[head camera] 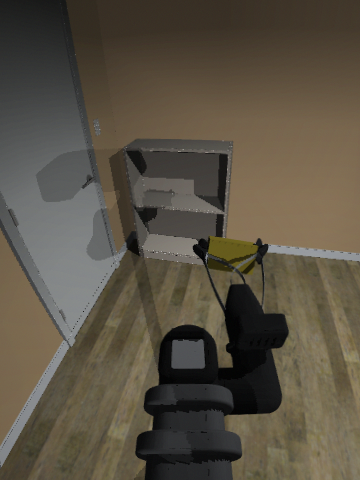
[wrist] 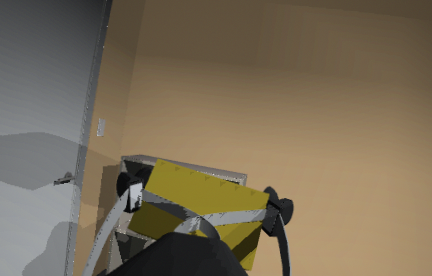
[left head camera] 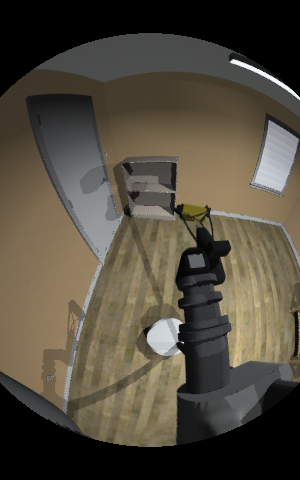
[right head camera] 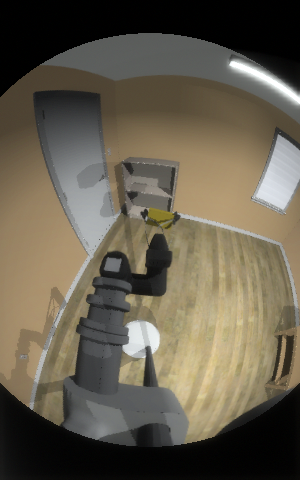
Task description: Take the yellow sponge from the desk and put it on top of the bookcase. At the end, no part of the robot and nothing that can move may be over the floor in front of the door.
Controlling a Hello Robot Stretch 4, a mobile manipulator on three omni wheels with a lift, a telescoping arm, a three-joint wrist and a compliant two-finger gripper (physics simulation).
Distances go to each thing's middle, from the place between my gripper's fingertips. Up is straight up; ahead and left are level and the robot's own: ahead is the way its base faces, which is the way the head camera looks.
Right now my hand is 2 cm past the yellow sponge (head camera: 234, 252) and 2 cm above it.
